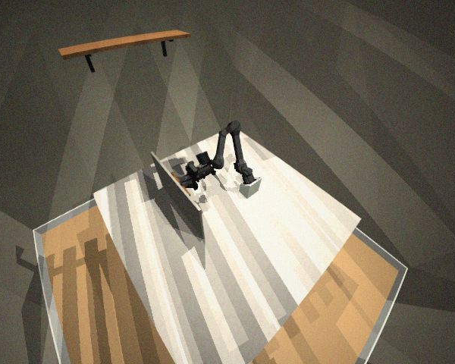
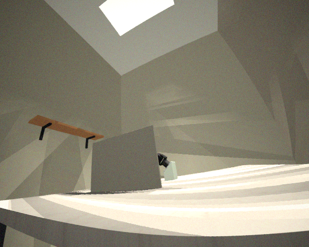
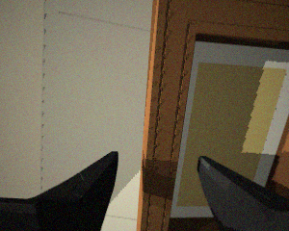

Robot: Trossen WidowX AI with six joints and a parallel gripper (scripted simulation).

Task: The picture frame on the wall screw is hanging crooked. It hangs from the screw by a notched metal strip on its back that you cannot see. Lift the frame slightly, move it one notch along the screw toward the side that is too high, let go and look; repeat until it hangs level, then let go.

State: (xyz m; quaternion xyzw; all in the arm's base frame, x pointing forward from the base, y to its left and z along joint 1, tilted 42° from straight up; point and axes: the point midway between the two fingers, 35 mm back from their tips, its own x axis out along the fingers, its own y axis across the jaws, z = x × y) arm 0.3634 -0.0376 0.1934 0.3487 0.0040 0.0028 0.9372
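Right now the wooden picture frame is 5 cm below my gripper tip, 1 cm to the right of it and 1 cm ahead of it. Also, from my gripper tip: upright wall panel 7 cm below, 2 cm ahead.
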